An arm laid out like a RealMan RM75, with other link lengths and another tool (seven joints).
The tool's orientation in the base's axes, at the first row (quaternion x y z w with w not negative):
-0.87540, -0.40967, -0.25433, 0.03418
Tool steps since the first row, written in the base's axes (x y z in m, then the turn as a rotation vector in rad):
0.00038, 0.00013, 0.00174, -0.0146, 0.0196, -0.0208
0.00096, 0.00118, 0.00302, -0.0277, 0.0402, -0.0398
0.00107, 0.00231, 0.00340, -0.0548, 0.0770, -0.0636
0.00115, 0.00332, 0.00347, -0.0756, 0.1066, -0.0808
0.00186, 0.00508, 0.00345, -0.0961, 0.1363, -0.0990
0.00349, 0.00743, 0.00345, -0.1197, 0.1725, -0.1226
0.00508, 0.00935, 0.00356, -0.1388, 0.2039, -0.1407
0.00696, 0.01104, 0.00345, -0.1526, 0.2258, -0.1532
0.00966, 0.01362, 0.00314, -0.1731, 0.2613, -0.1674
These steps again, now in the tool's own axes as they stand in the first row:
0.00112, 0.00045, -0.00132, -0.0039, -0.0268, 0.0172
0.00277, 0.00037, -0.00191, -0.0055, -0.0529, 0.0338
0.00380, -0.00024, -0.00189, -0.0055, -0.1007, 0.0530
0.00458, -0.00084, -0.00164, -0.0041, -0.1381, 0.0672
0.00618, -0.00148, -0.00086, -0.0029, -0.1755, 0.0824
0.00870, -0.00184, 0.00045, -0.0013, -0.2203, 0.1028
0.01095, -0.00193, 0.00154, 0.0019, -0.2578, 0.1189
0.01308, -0.00168, 0.00287, 0.0039, -0.2843, 0.1299
0.01619, -0.00145, 0.00496, 0.0110, -0.3250, 0.1432

